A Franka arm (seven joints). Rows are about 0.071 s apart.
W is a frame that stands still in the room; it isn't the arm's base.
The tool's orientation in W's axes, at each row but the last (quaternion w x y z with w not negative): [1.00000 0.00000 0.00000 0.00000]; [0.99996 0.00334 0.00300 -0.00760]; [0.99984 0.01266 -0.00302 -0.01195]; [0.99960 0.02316 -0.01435 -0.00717]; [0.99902 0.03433 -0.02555 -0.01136]
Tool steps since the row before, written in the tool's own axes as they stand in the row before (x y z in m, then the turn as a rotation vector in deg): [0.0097 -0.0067 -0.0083 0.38 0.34 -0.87]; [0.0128 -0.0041 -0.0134 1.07 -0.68 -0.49]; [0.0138 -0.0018 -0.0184 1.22 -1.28 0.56]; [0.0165 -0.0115 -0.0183 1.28 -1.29 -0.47]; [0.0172 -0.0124 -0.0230 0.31 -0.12 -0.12]
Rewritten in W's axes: [0.0097 -0.0067 -0.0083 0.38 0.34 -0.87]; [0.0127 -0.0042 -0.0135 1.06 -0.69 -0.50]; [0.0139 -0.0017 -0.0184 1.19 -1.32 0.53]; [0.0169 -0.0109 -0.0183 1.28 -1.29 -0.49]; [0.0181 -0.0112 -0.0229 0.31 -0.12 -0.11]
